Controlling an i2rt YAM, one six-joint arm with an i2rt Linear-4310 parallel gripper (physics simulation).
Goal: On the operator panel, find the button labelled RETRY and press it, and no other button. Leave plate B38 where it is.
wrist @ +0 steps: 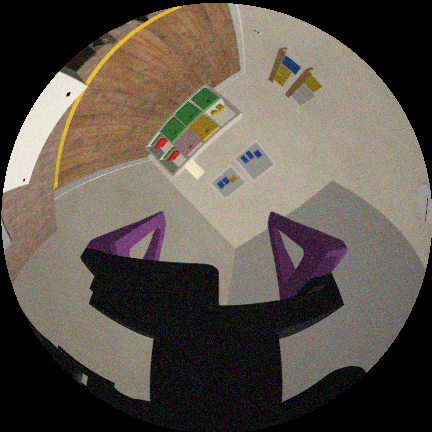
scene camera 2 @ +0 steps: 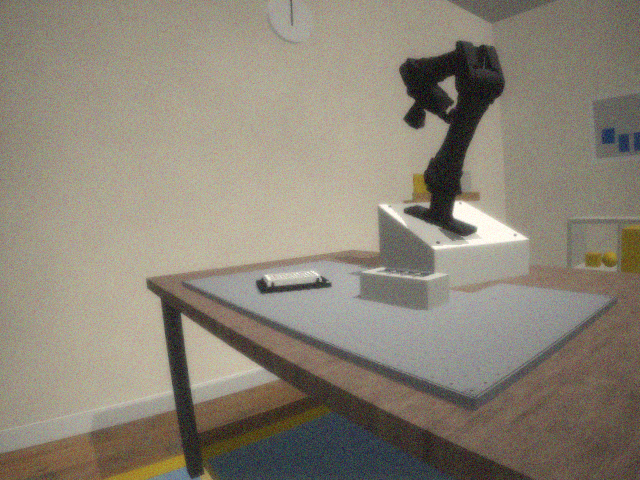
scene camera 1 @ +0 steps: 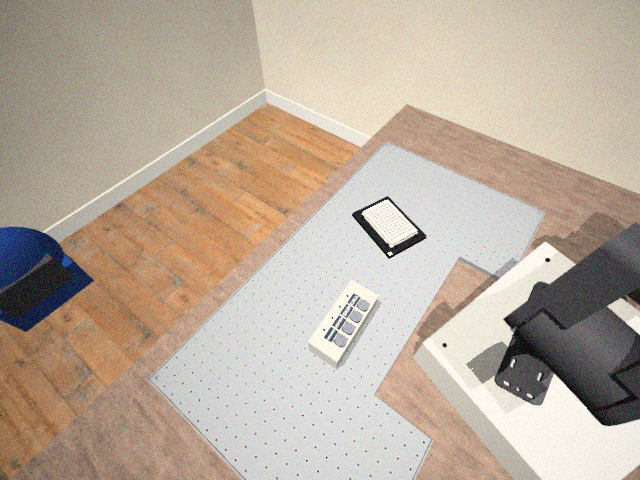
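The operator panel (scene camera 1: 344, 323) (scene camera 2: 395, 290) is a pale box with several round grey buttons in a row, each beside a dark label. The labels are too small to read, so I cannot tell which button is RETRY. A white plate with many small wells (scene camera 1: 390, 222) (scene camera 2: 291, 279), in a black holder, lies apart from the panel; no B38 marking is readable. My gripper (wrist: 216, 217) has purple fingers spread wide and empty in the wrist view. It points at the walls, away from the panel. The panel and plate do not show in the wrist view.
A light perforated board (scene camera 1: 289, 289) (scene camera 2: 361, 335) lies under the panel and plate on the wooden table (scene camera 1: 111, 413) (scene camera 2: 584, 392). The arm stands on a white sloped base (scene camera 1: 465, 408) (scene camera 2: 480, 263) beside the board. A blue object (scene camera 1: 28, 248) shows at the left of scene view 1.
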